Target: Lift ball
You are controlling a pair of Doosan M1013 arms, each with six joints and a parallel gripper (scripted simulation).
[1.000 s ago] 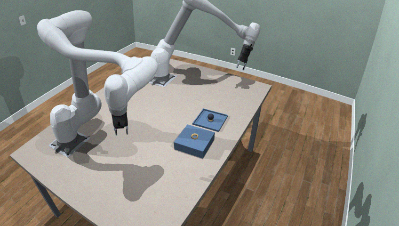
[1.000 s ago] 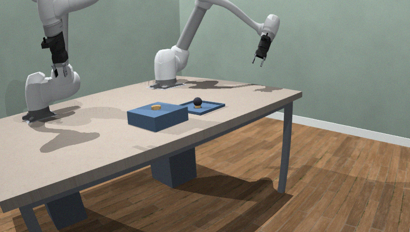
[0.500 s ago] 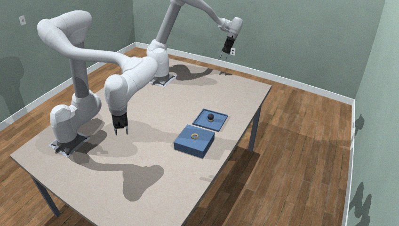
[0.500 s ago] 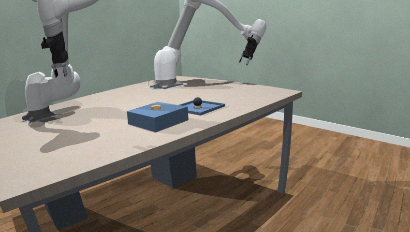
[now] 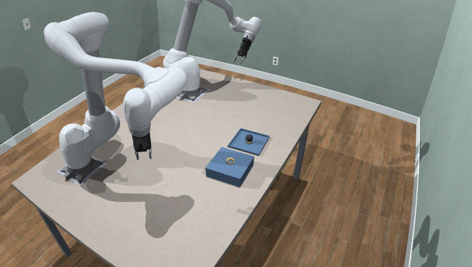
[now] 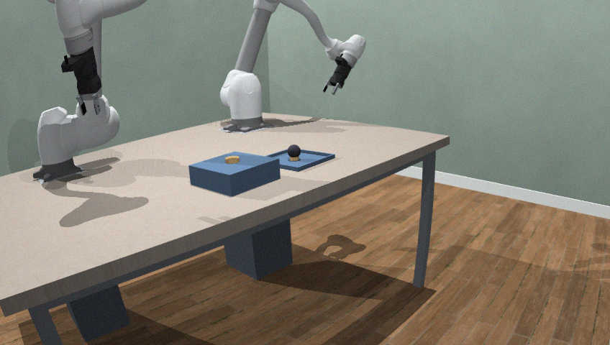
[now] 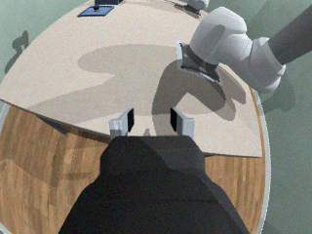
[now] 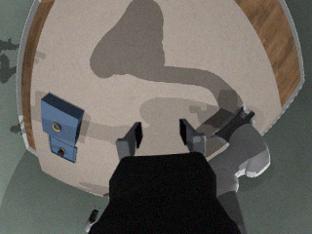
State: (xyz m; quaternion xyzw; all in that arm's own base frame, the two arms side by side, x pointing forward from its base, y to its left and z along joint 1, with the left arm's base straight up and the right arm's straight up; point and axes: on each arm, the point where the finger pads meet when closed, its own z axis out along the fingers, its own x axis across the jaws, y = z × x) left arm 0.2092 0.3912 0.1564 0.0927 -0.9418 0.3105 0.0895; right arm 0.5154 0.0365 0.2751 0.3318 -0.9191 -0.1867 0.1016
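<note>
My right hand is 160 mm short of the black ball, 650 mm to the right of it and 240 mm above it. The rest, counted from my right hand: blue box 200 mm ahead, 390 mm to the left, 230 mm below; shallow blue tray 160 mm ahead, 650 mm to the left, 270 mm below.
</note>
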